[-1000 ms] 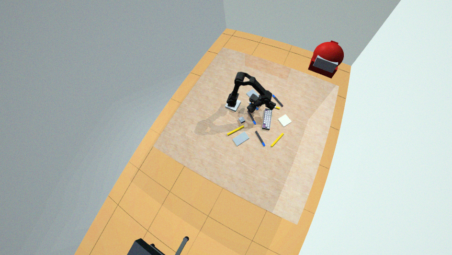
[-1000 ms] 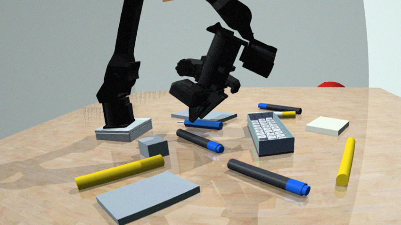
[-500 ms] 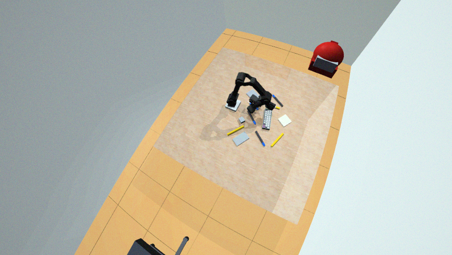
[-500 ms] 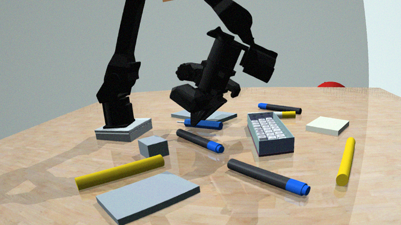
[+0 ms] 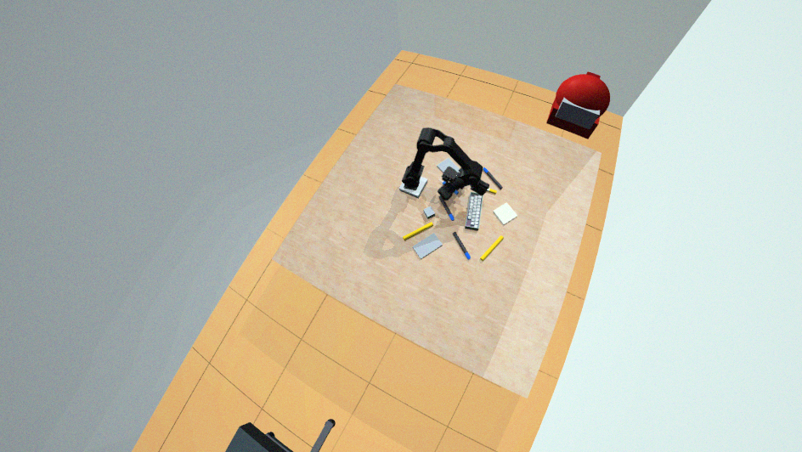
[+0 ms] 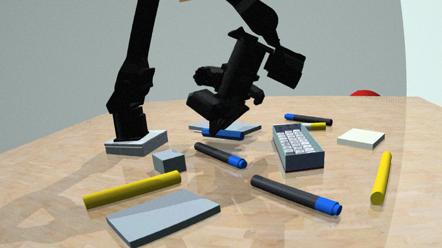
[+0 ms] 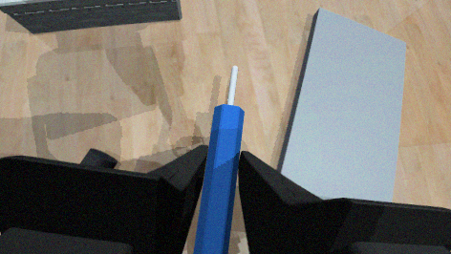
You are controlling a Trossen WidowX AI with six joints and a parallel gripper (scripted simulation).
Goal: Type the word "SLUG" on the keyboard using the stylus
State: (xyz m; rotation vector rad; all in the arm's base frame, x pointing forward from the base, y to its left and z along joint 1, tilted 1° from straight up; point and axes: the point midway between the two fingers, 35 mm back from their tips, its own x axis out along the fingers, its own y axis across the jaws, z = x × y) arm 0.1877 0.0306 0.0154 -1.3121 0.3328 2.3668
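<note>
My gripper tip is 1 cm to the right of the stylus and 1 cm past it. From my gripper tip the other things lie so: cream pad: 30 cm ahead, 7 cm to the right, 1 cm below; then stylus tip: 4 cm behind, 2 cm to the left; then grey cube: 16 cm to the right, 5 cm behind.
</note>
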